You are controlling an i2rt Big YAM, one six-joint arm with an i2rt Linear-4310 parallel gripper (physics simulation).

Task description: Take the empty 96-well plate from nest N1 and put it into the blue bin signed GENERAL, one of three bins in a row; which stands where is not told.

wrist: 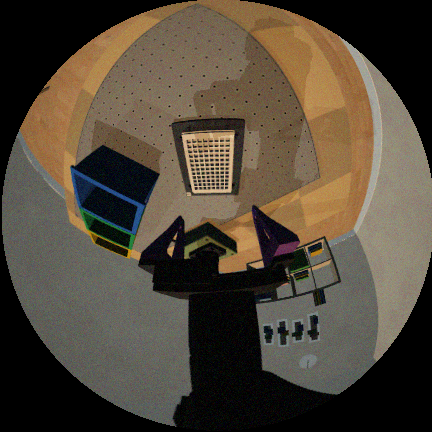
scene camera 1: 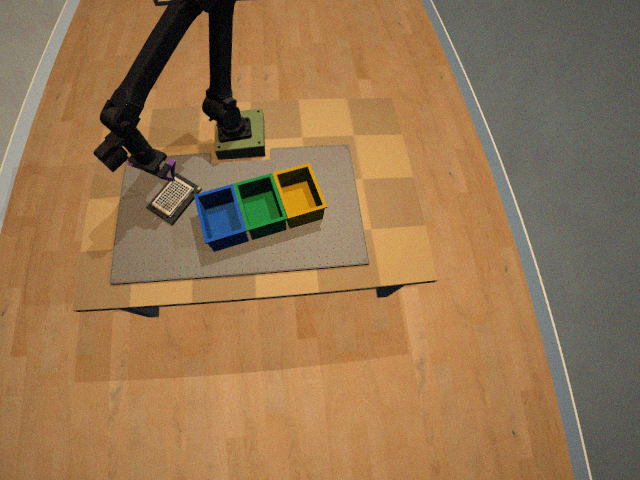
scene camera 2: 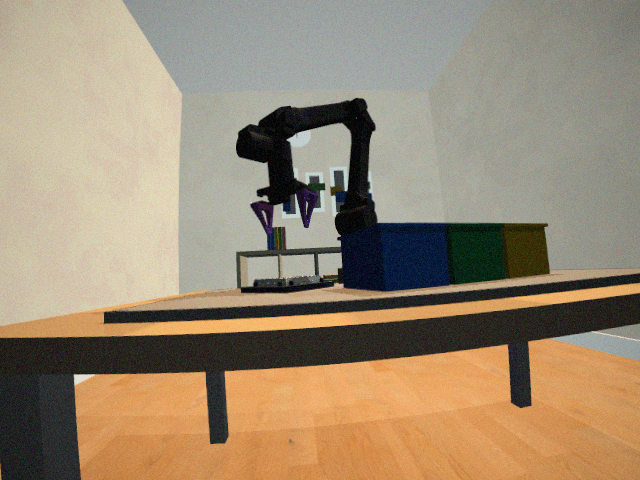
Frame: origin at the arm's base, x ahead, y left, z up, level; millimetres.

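Seen in the pictures: gripper, between the fingertips: (wrist: 216,213) (scene camera 1: 161,175) (scene camera 2: 287,231); arm's base, origin of its link: (wrist: 206,251) (scene camera 1: 235,131).
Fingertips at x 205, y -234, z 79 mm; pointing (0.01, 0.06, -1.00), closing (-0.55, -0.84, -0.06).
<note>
Pixels of each thing's top centre, then the offset from my fingertips to it. "*": a spot on its surface instead. Level surfaces: height alone.
- pale 96-well plate, centre of its top: (wrist: 209,166) (scene camera 2: 289,277) (scene camera 1: 172,195) dx +20, dy +0, dz -100 mm
- yellow bin, a spot on its surface: (scene camera 2: 526,250) (scene camera 1: 305,218) * dx +180, dy +438, dz -77 mm
- grey perforated mat, height of its surface: dz -126 mm
The pale 96-well plate (scene camera 1: 173,197) (scene camera 2: 289,281) (wrist: 210,162) sits in a dark nest (scene camera 1: 173,219) (scene camera 2: 249,290) (wrist: 178,150) at the left of the mat; no nest label is readable. My gripper (scene camera 1: 164,176) (scene camera 2: 288,229) (wrist: 216,213) is open and empty, its purple fingers wide apart, well above the plate's level. In scene camera 1 it appears at the nest's edge towards the robot base. The blue bin (scene camera 1: 227,240) (scene camera 2: 413,258) (wrist: 117,170) is the nearest of the three to the nest, and looks empty inside. Its sign is not legible in any view.
The green bin (scene camera 1: 266,228) (scene camera 2: 475,253) stands against the blue one, then the yellow bin (scene camera 1: 306,218) (scene camera 2: 526,250). All three stand on the grey perforated mat (scene camera 1: 310,253) (wrist: 225,60). The green robot base (scene camera 1: 255,129) (wrist: 227,245) stands behind the mat.
</note>
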